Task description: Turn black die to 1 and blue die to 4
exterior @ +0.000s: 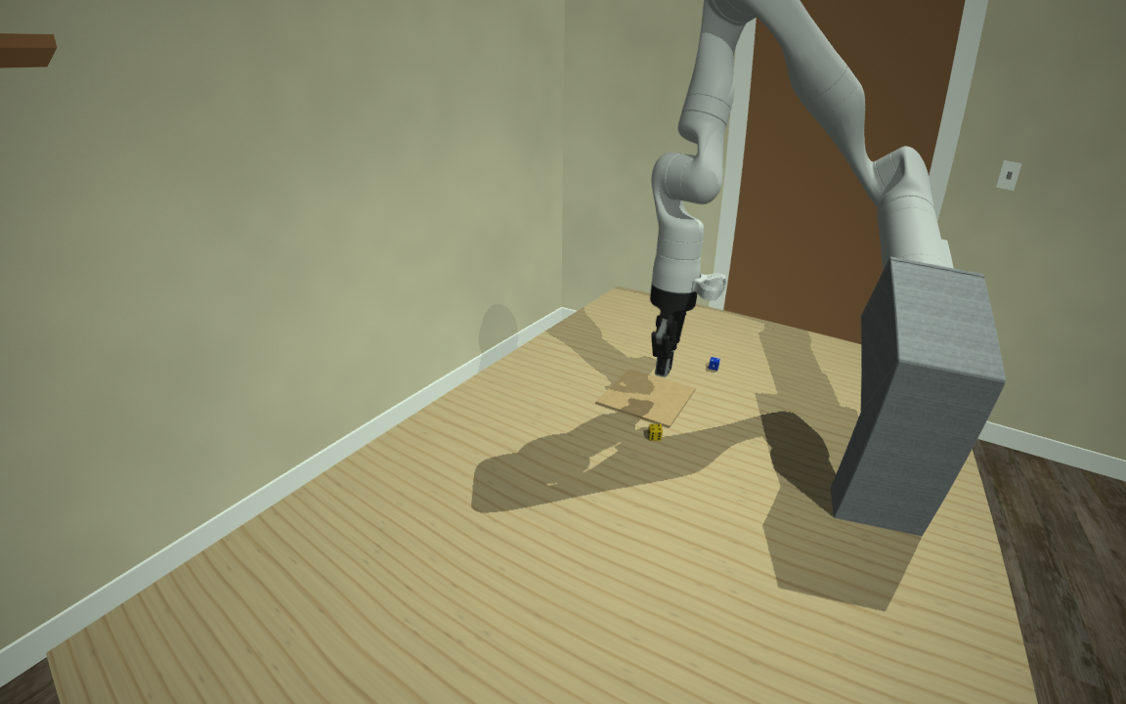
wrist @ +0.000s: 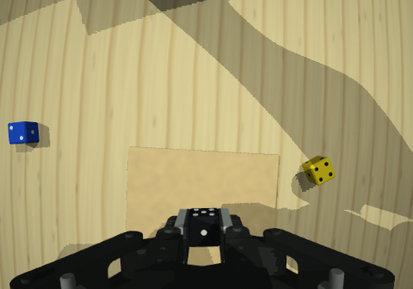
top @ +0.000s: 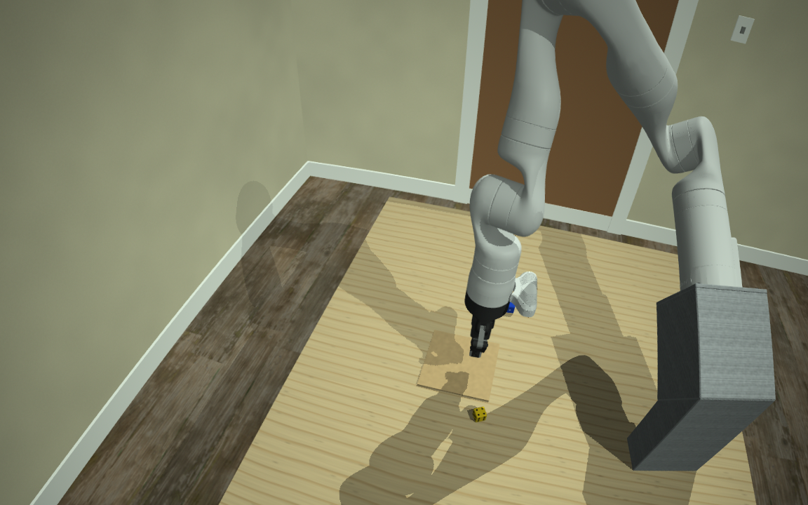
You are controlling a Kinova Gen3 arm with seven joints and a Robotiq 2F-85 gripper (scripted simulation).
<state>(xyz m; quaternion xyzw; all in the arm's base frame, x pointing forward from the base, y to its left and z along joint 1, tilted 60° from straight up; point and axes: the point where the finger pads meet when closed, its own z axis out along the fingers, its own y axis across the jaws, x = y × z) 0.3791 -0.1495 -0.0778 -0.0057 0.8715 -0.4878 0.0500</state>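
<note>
The tan mat lies 8 cm below my hand and 2 cm ahead of it. Also, from my hand: yellow die 11 cm to the left, 7 cm below, 2 cm behind; black die 1 cm below; blue die 17 cm to the right, 7 cm below, 7 cm behind.
</note>
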